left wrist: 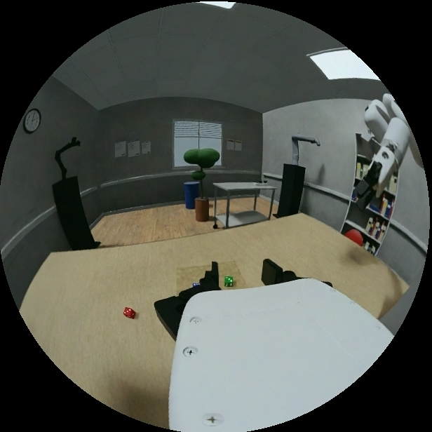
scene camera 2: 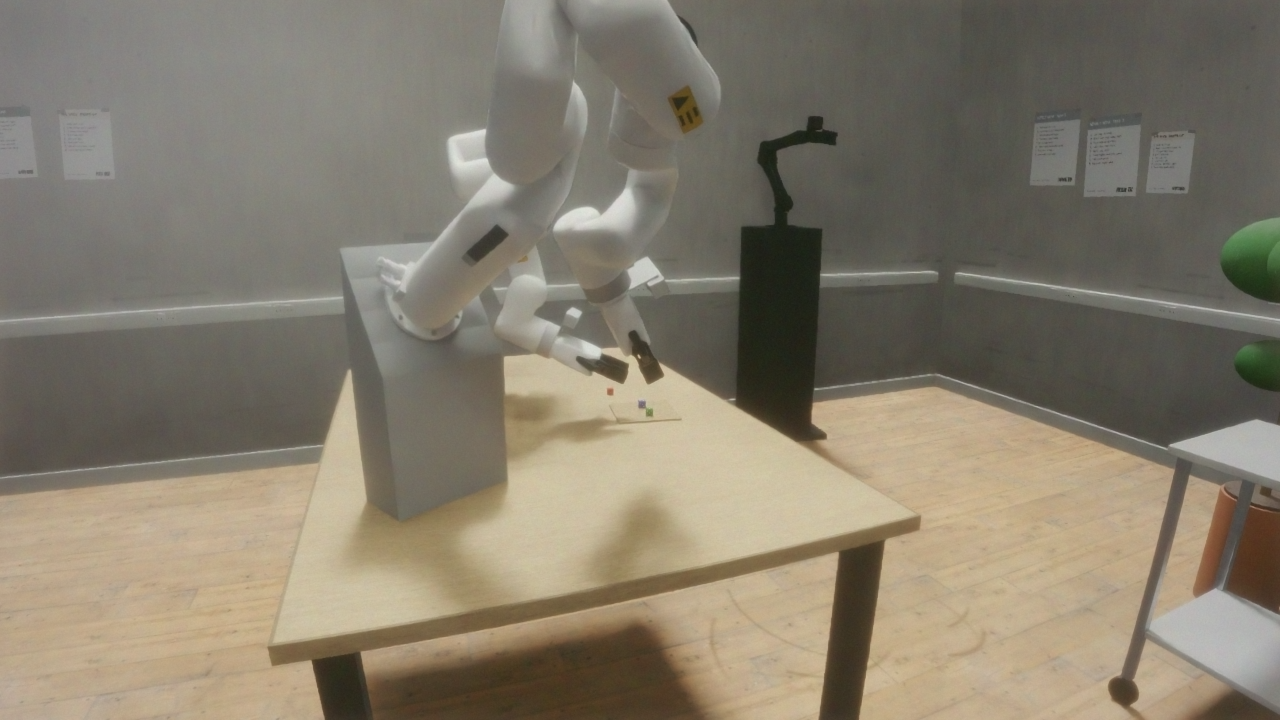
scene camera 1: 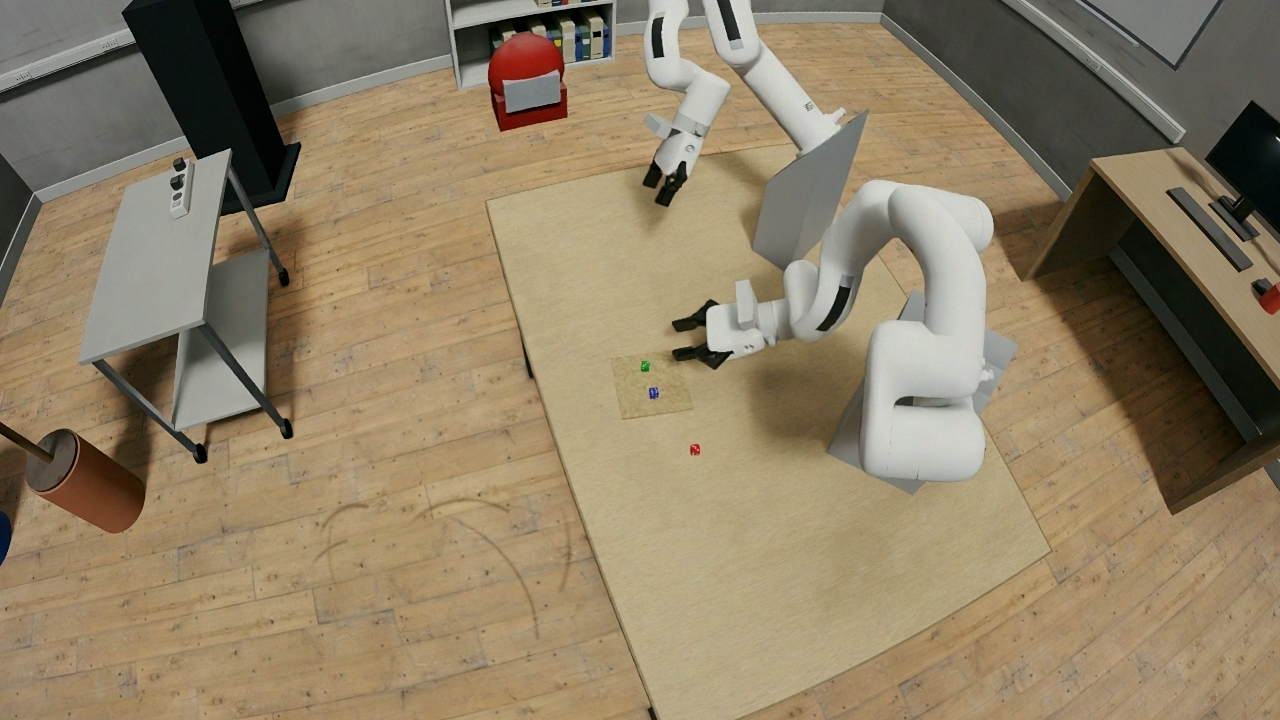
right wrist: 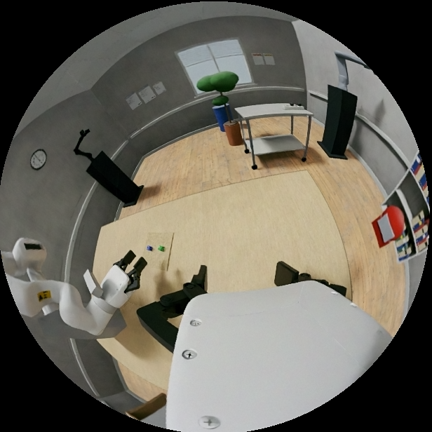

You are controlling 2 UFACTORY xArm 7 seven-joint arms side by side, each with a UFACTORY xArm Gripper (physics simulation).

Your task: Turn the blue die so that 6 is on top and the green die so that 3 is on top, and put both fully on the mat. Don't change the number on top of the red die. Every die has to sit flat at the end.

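Note:
The green die and blue die rest apart on the mat. The left wrist view partly hides the blue die behind a finger. Their top numbers are too small to read surely. The red die lies off the mat. My left gripper is open and empty, raised beside the mat. My right gripper is open and empty, far above the mat in scene camera 1.
The wooden table carries grey arm mounts. The left arm reaches over the table from the right in scene camera 1. A grey trolley stands on the floor beyond the table's edge.

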